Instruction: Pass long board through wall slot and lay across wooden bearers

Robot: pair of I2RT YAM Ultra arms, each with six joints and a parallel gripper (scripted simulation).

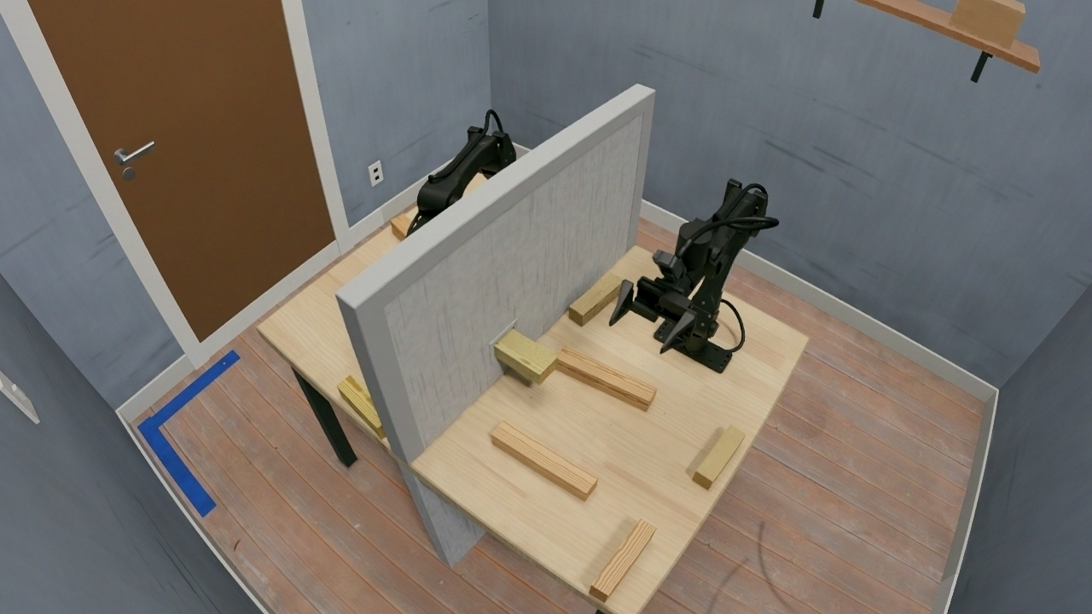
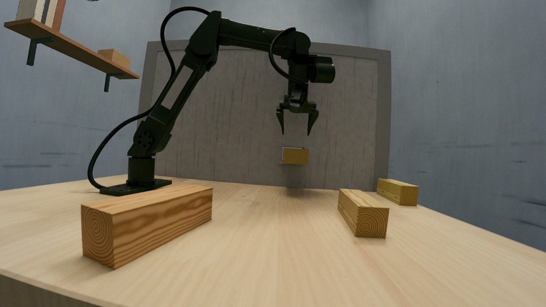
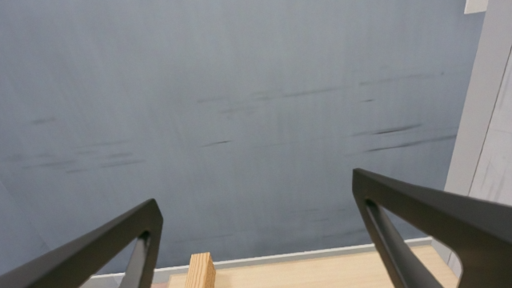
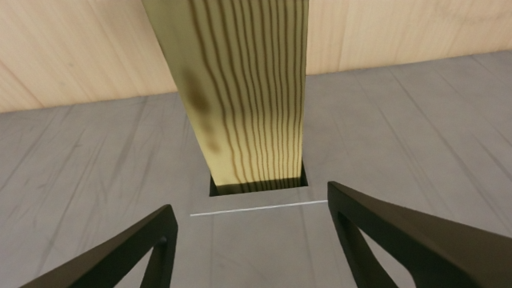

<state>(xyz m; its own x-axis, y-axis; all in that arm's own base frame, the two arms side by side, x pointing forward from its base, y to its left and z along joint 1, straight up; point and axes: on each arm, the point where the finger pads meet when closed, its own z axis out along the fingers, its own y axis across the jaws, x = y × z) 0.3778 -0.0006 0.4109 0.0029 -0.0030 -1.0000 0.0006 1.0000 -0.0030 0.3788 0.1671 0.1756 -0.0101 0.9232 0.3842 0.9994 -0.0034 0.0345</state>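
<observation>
My left gripper is now 370 mm to the left of the long pale board, 310 mm above it and 20 mm past it. Round my left hand: wooden bearer 390 mm below, 110 mm ahead, 100 mm to the right; thick block 840 mm to the right, 390 mm below, 160 mm behind.
</observation>
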